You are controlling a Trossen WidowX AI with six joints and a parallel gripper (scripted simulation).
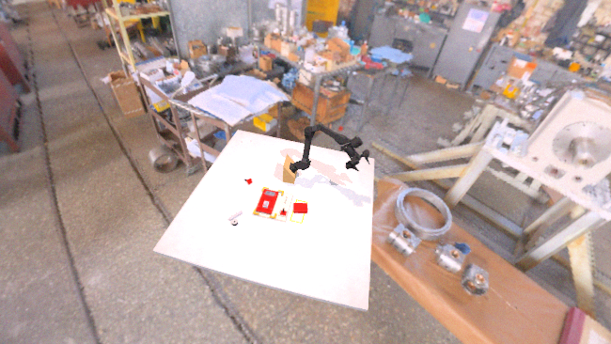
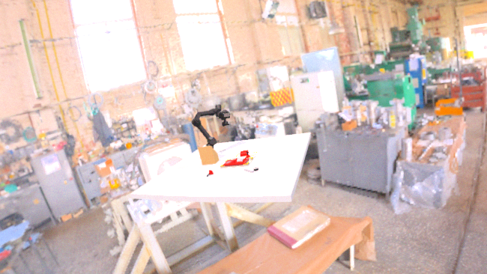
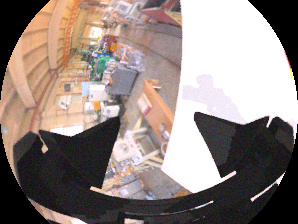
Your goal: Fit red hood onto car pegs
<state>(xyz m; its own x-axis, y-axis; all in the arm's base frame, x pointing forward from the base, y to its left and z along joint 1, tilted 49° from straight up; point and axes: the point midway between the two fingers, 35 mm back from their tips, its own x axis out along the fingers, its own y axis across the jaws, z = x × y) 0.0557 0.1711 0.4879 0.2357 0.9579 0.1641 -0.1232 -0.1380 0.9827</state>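
The red hood is 40 cm to the right of my gripper tip, 26 cm below it and 22 cm ahead of it. From my gripper tip the other things lie so: grey bar (82 cm to the right, 37 cm ahead, 26 cm below).
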